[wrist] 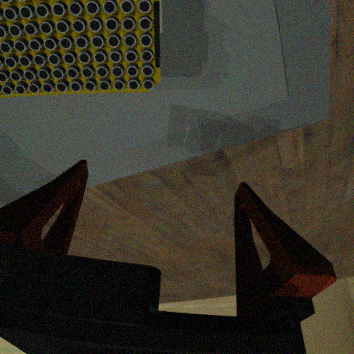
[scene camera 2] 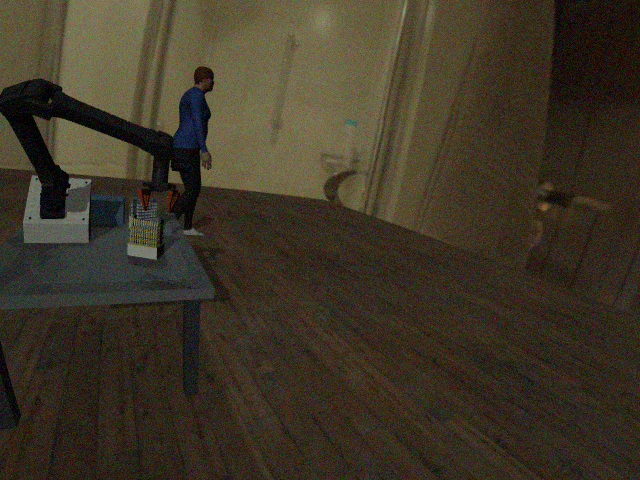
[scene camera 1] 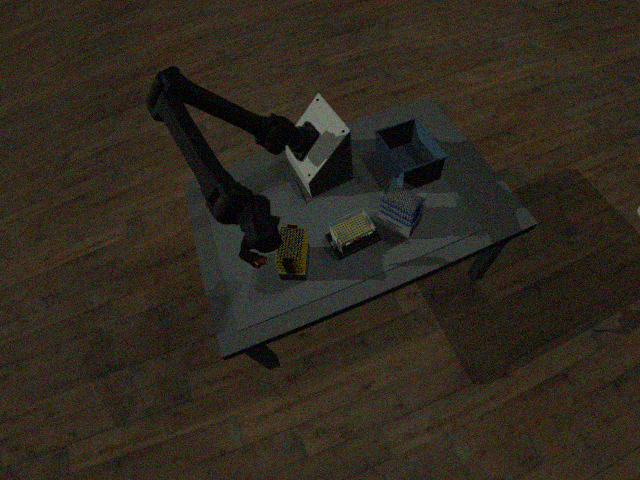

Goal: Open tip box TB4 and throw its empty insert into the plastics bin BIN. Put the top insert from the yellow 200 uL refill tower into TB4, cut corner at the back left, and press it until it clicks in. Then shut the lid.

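Note:
The yellow refill tower (scene camera 1: 293, 249) (scene camera 2: 145, 233) (wrist: 75, 50) stands upright on its pale base at the table's left part in scene camera 1. Rows of tips fill its top insert. My gripper (scene camera 1: 273, 262) (scene camera 2: 158, 209) (wrist: 163, 177) is open and empty. Its fingers hang above the tower's height, near its front end; in the wrist view the tower's near edge lies beyond the fingertips, to the upper left. Tip box TB4 (scene camera 1: 353, 232) stands right of the tower, with a pale yellow insert showing at its top; its lid's state is hard to tell. The blue bin BIN (scene camera 1: 412, 156) (scene camera 2: 107, 210) stands at the back right.
A blue-and-white tip tower (scene camera 1: 401, 209) (scene camera 2: 153, 208) stands between TB4 and BIN. The white robot base (scene camera 1: 323, 121) (scene camera 2: 56, 231) stands behind TB4. The grey table's (scene camera 1: 330, 310) (scene camera 2: 103, 294) front edge runs near the yellow tower. A person (scene camera 2: 192, 118) stands beyond the table.

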